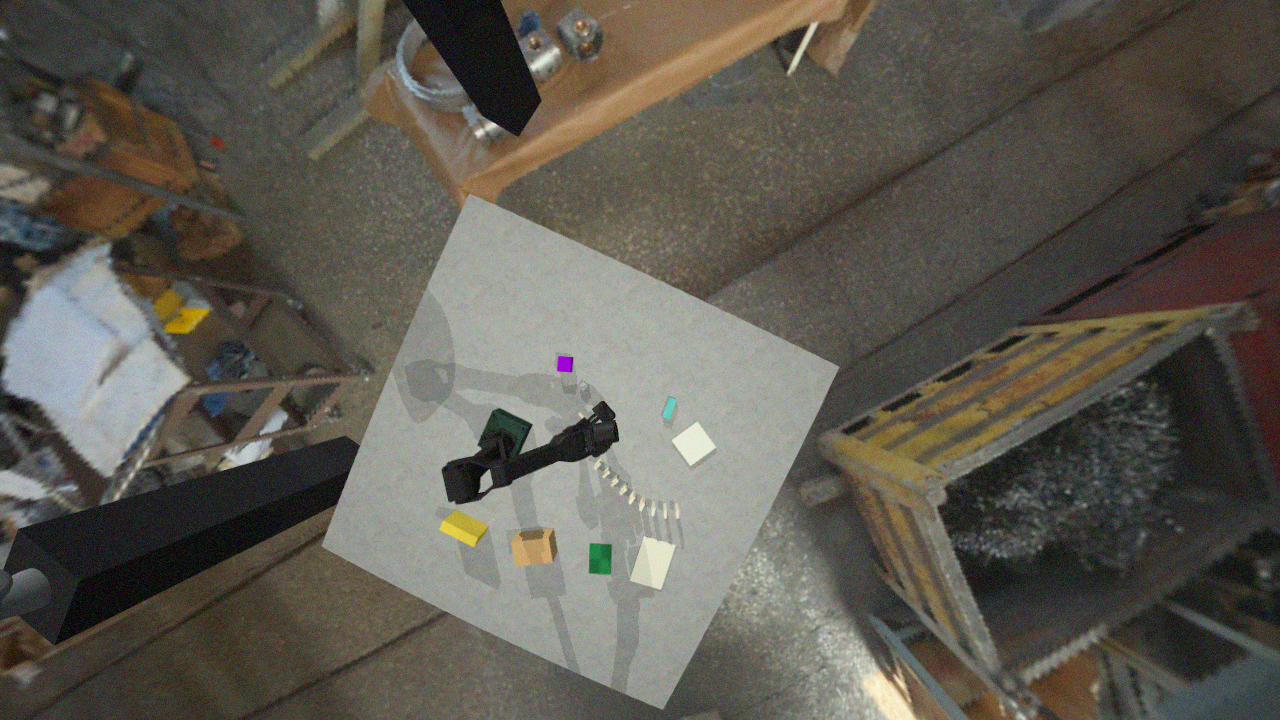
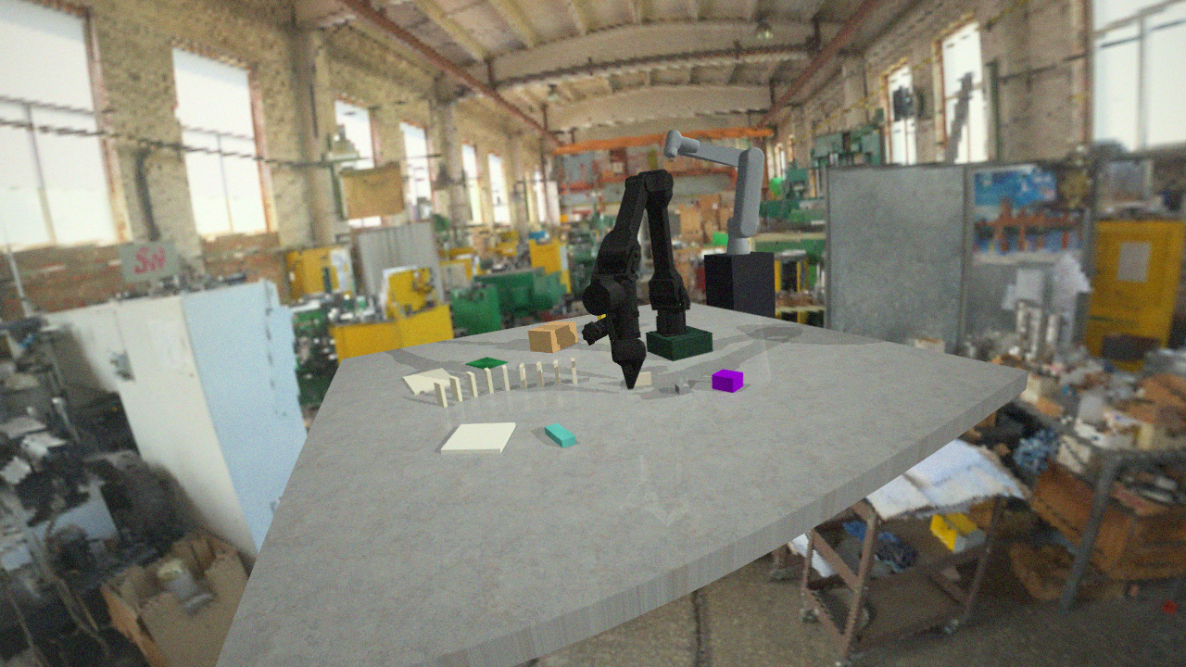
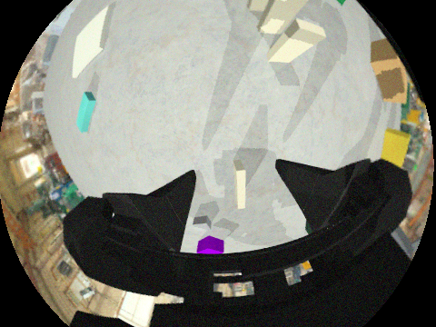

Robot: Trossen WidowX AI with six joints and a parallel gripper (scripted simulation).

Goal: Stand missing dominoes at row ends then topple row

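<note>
The teal block is 180 mm ahead of my gripper tip and 170 mm to the left of it. Round my gripper tip: white tile 310 mm ahead, 120 mm to the left, 10 mm below; grey cube 90 mm to the left, 80 mm behind; purple cube 160 mm behind, 120 mm to the left.
</note>
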